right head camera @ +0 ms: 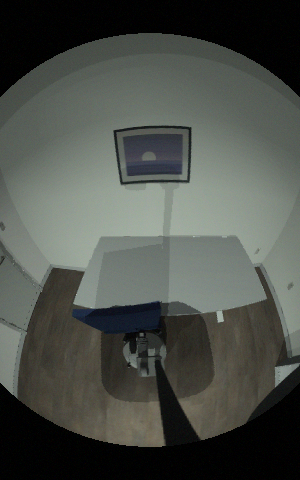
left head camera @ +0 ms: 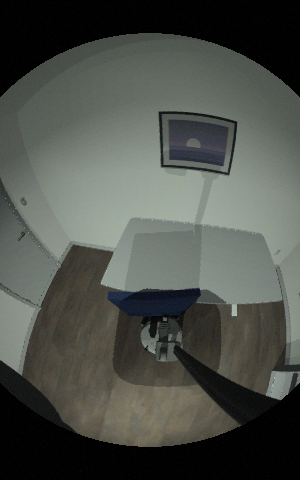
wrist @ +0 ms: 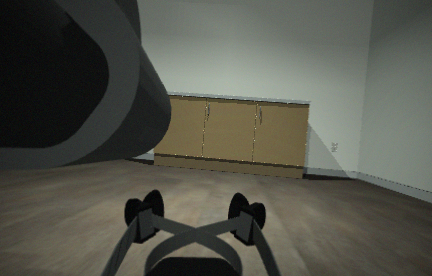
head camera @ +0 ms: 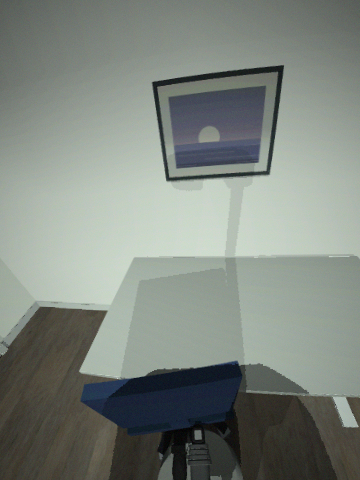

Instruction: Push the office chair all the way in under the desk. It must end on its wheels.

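Observation:
The office chair's blue backrest stands upright, slightly angled, at the left half of the desk's front edge. The pale desk stands against the wall. The backrest overlaps its front edge in the head views; whether they touch I cannot tell. The chair's seat and wheels are hidden by the backrest, the desk and my body. My round base is right behind the backrest. My gripper is open and empty in the wrist view, facing away from the chair.
A white desk foot shows below the desk's right part. A framed picture hangs above. A white shelf unit is at the right edge. A wooden cabinet stands by the wall in the wrist view.

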